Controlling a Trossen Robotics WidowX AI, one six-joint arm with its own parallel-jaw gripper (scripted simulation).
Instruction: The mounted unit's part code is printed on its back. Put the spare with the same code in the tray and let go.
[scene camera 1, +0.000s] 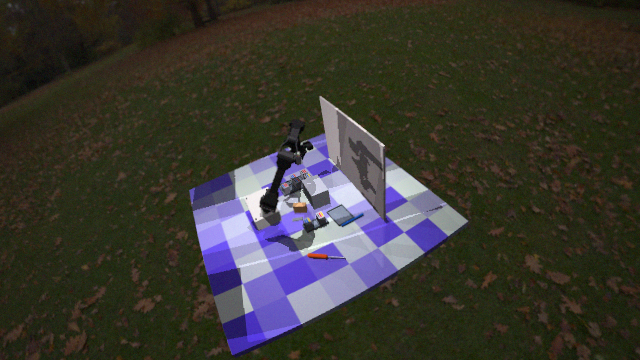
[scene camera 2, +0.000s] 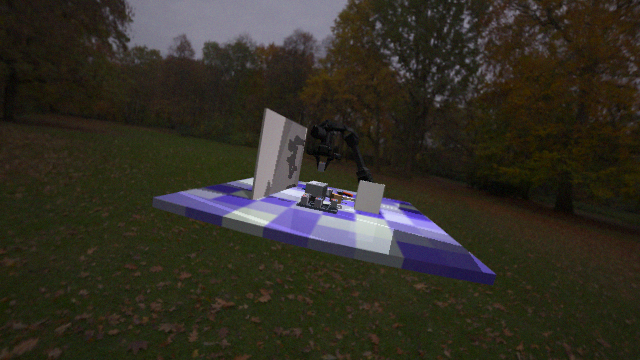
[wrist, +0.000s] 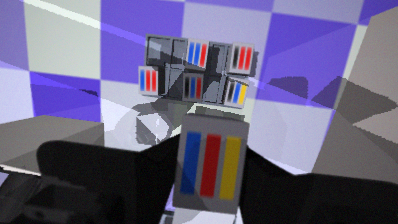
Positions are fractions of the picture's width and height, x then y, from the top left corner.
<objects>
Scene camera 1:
tall grey panel: 0.56, 0.43
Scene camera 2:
tall grey panel: 0.44, 0.40
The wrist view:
my gripper: 0.52, 0.63
</objects>
